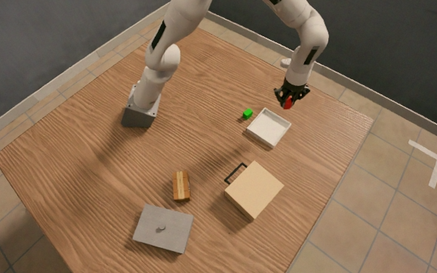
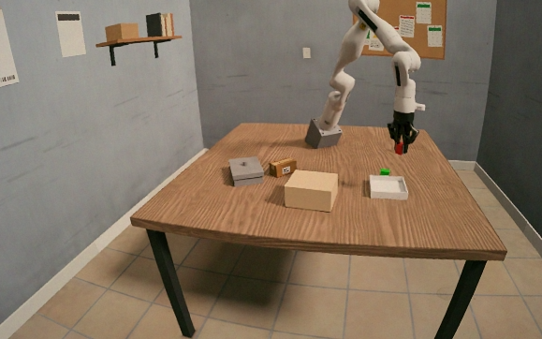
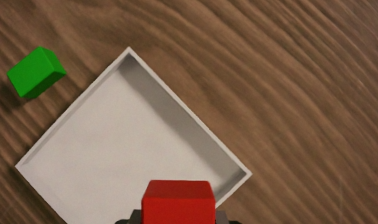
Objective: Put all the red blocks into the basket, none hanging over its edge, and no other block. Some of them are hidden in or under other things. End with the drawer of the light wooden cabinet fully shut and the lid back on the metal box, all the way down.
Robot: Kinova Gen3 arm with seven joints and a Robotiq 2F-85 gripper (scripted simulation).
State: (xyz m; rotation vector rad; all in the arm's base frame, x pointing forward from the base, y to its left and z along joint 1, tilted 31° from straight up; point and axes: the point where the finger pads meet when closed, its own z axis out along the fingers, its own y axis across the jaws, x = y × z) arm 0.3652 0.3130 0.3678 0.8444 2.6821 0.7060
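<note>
Now: the white basket 18 cm below my hand, 4 cm to the right of it and 2 cm behind it. From my hand the other things lie so: green block (17 cm below, 14 cm behind, 7 cm to the right); then light wooden cabinet (29 cm to the right, 15 cm below, 15 cm ahead); then brown cardboard box (50 cm to the right, 16 cm below, 2 cm behind).
</note>
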